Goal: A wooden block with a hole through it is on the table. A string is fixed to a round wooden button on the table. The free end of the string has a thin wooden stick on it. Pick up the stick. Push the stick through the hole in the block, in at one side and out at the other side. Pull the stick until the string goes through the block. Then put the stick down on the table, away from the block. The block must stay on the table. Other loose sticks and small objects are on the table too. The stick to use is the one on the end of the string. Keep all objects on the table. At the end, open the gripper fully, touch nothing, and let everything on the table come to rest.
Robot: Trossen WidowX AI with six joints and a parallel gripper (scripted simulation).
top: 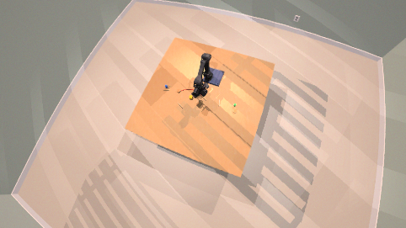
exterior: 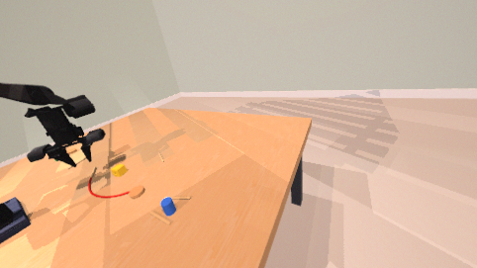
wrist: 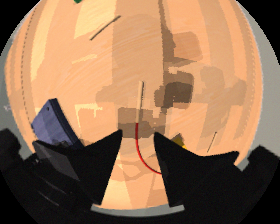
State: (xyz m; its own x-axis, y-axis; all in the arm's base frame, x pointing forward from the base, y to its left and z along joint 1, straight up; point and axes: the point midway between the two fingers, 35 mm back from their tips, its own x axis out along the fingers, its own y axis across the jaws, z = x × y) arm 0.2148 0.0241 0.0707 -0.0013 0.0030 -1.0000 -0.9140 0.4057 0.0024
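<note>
Now: the yellow wooden block 60 mm ahead of my gripper tip, 100 mm to the right of it and 40 mm below it. Also, from my gripper tip: blue cylinder: 60 mm ahead, 410 mm to the right, 40 mm below; then green piece: 40 mm behind, 350 mm to the left, 40 mm below; then round wooden button: 50 mm ahead, 260 mm to the right, 50 mm below.
</note>
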